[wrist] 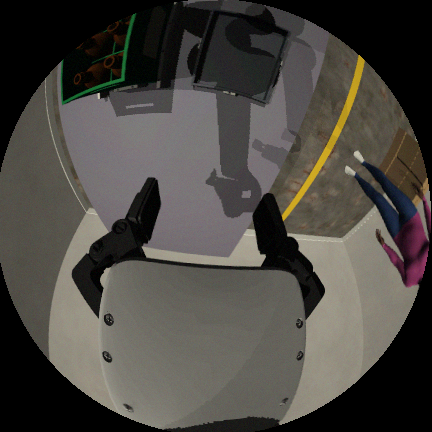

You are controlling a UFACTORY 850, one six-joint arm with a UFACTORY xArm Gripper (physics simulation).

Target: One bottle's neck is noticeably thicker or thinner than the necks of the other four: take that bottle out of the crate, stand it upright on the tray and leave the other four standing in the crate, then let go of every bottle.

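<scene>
A dark crate with a green rim (127, 47) stands at the upper left, cut off by the view's edge. Several brown-orange bottles stand in it; the ring-shaped mouths of a front left bottle (77, 78), a front right bottle (109, 62) and a back bottle (113, 27) show. The bottles are dark and overlap, so their neck widths cannot be compared. The dark tray (235, 65) lies at the upper middle, right of the crate, with shadows across it and no bottle on it. My gripper (209, 196) is open and empty, well apart from crate and tray.
The crate and tray stand on a pale purple table top (150, 145) crossed by the arm's shadow. A yellow line (327, 154) runs along the floor at the right. Beyond it are a cardboard box (406, 155) and a person in a magenta top (412, 245).
</scene>
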